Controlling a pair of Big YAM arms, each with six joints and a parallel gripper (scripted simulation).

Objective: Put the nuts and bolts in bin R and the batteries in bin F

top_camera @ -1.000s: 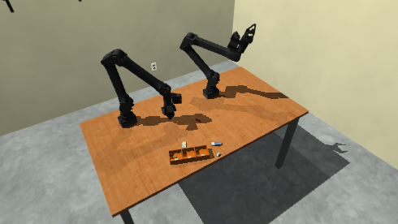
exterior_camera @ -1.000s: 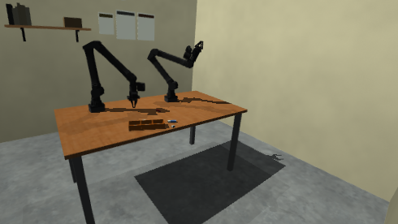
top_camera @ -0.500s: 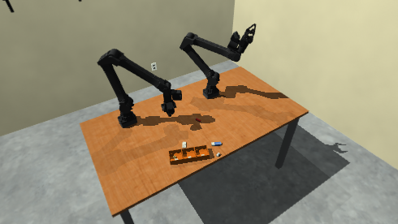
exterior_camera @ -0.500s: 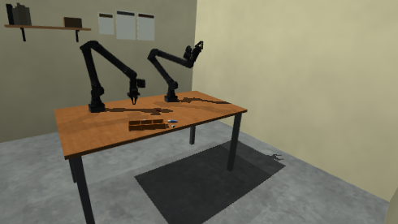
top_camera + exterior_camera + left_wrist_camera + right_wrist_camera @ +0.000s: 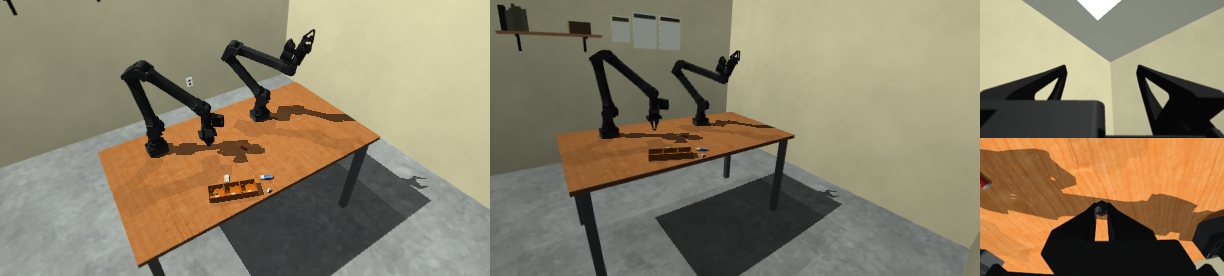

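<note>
My right hand is 310 mm short of the brass nut, 100 mm to the left of it and 60 mm above it. From my right hand the other things lie so: white domino 240 mm ahead, 60 mm below; then dark nut 10 mm below; then red battery 200 mm to the left, 70 mm ahead, 60 mm below.
</note>
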